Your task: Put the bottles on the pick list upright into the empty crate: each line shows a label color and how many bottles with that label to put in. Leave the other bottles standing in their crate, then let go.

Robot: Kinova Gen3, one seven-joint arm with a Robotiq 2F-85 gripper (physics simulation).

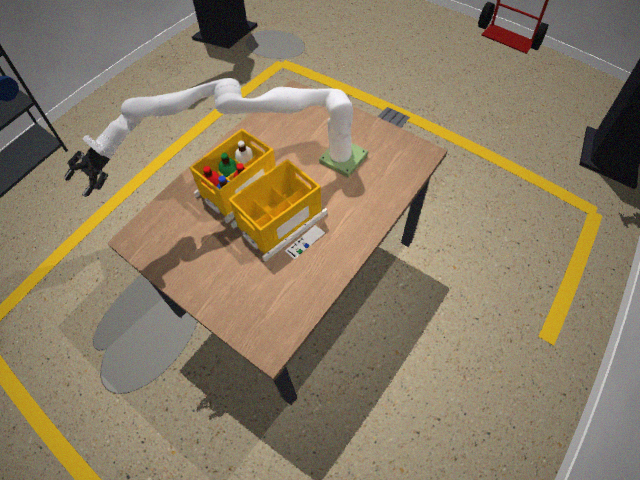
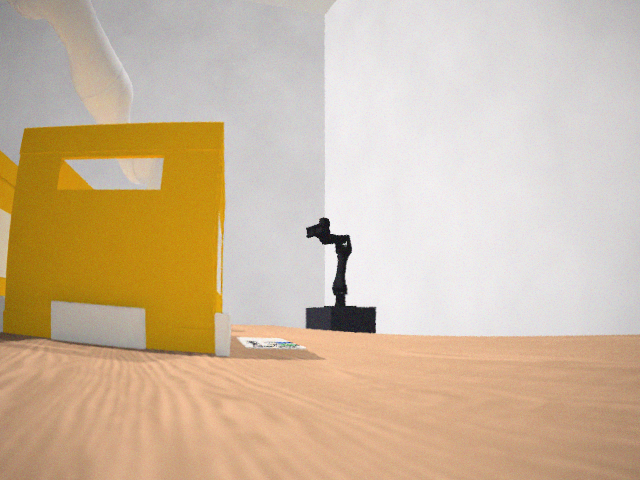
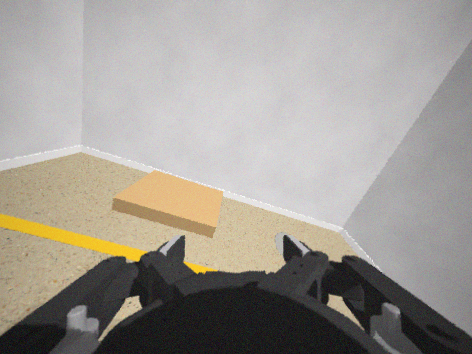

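Seen in the pictures: gripper, between the fingertips: (image 1: 74,187) (image 3: 234,246); arm's base, origin of its link: (image 1: 340,153).
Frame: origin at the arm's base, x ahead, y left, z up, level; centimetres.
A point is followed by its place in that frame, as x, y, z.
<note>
The source crate (image 1: 214,198) @[47.4, -29.8, 5.1] is yellow and holds upright bottles: a green one (image 1: 225,165) @[34.4, -33.0, 9.6], a white one with a dark neck (image 1: 243,153) @[25.7, -30.5, 9.5], a red-capped one (image 1: 209,174) @[42.1, -34.7, 11.3], another red-capped one (image 1: 239,168) @[35.4, -24.6, 13.1] and a blue-capped one (image 1: 222,180) @[43.3, -26.8, 13.2]. The empty yellow crate (image 1: 258,235) @[54.8, -3.4, 8.3] (image 2: 113,232) @[53.2, -8.6, 5.7] stands beside it, with bare compartments. The pick list (image 1: 312,237) @[40.6, 9.7, -2.7] (image 2: 268,343) @[46.0, 7.5, -2.7] lies flat beside the empty crate; it shows green and blue marks, but its counts are too small to read. My gripper (image 1: 77,183) @[82.0, -54.4, 36.5] (image 3: 234,246) @[82.0, -54.4, 36.5] is open and empty, out beyond the table's left edge, away from both crates.
Both crates stand between white rails on the wooden table (image 1: 248,299) @[73.5, 2.8, -2.8] (image 2: 413,403) @[76.9, -0.2, -2.9]. The arm's green base plate (image 1: 356,156) @[-1.8, 6.7, 0.2] is behind them. A dark shelf unit (image 1: 38,112) stands at far left, beyond my gripper. A flat orange box (image 3: 170,200) lies on the floor by the wall.
</note>
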